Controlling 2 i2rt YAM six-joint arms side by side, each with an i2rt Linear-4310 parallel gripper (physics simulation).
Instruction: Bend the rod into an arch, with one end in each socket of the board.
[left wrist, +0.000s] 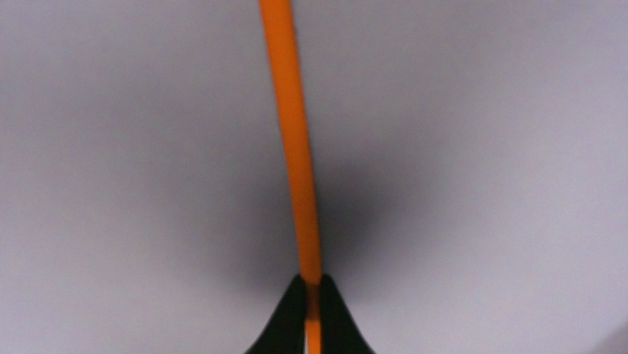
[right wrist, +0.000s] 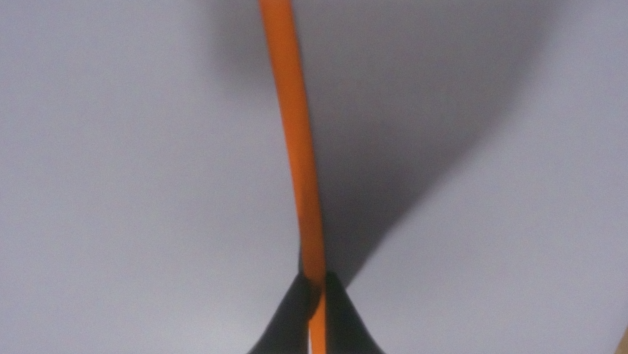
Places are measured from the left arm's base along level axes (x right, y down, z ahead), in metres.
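Pixels of known places: left gripper, fingertip midpoint: (left wrist: 313, 289); right gripper, fingertip midpoint: (right wrist: 316, 288).
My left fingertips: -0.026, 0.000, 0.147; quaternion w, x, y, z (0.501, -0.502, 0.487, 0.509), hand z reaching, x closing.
Behind a point stands the place of what it marks, as x, y, z.
The orange rod (left wrist: 297, 135) {0.027, -0.006, 0.150} (right wrist: 298, 135) {0.422, -0.006, 0.210} runs from the top edge to the bottom edge of both wrist views, with a slight lean. My left gripper (left wrist: 313, 289) {-0.026, 0.000, 0.147} is shut on the rod, with a dark fingertip on each side of it at the bottom of the left wrist view. My right gripper (right wrist: 316, 288) {0.471, 0.000, 0.210} is shut on the rod in the same way in the right wrist view. The rod's ends are out of view. The board and its sockets do not show in either view.
A pale grey surface (left wrist: 125, 225) {-0.003, 0.000, 0.201} (right wrist: 125, 225) {0.445, 0.000, 0.160} lies under the rod, with soft shadows near the fingertips. A small tan patch (right wrist: 623, 345) {0.499, -0.001, 0.301} shows at the lower right corner of the right wrist view. A darker patch is at the lower right corner of the left wrist view.
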